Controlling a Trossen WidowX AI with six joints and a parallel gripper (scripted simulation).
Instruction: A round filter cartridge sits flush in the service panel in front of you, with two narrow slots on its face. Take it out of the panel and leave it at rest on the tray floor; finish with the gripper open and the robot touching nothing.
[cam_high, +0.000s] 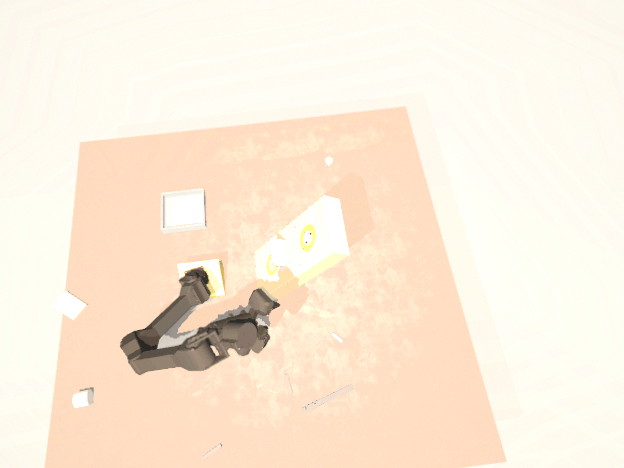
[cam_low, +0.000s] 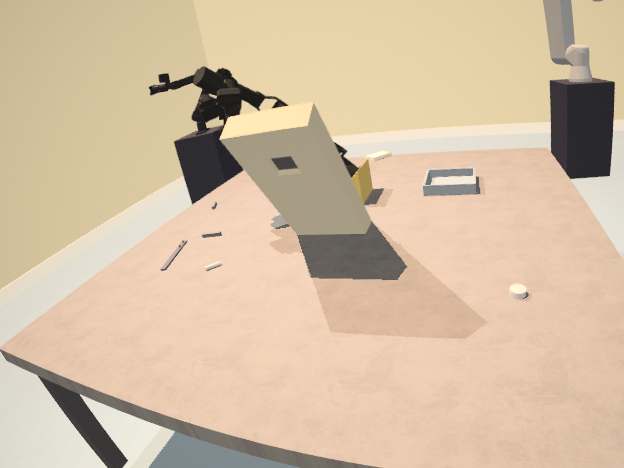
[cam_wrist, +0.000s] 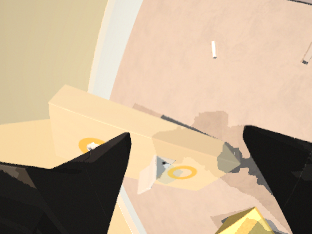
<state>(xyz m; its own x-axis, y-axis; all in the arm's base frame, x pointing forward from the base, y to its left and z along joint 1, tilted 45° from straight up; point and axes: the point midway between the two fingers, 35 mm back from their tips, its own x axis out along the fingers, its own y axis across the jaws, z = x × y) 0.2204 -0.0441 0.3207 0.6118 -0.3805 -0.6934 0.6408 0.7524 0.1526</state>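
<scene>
Now: gripper tip 16 cm short of the white round filter cartridge, 20 cm to the right of it and 1 cm above it. From my gripper tip the other things lie so: sloped service panel 12 cm ahead, 20 cm to the left, 9 cm below; tray 23 cm behind, 54 cm to the left, 25 cm below; white flat piece 64 cm behind, 29 cm to the left, 26 cm below.
</scene>
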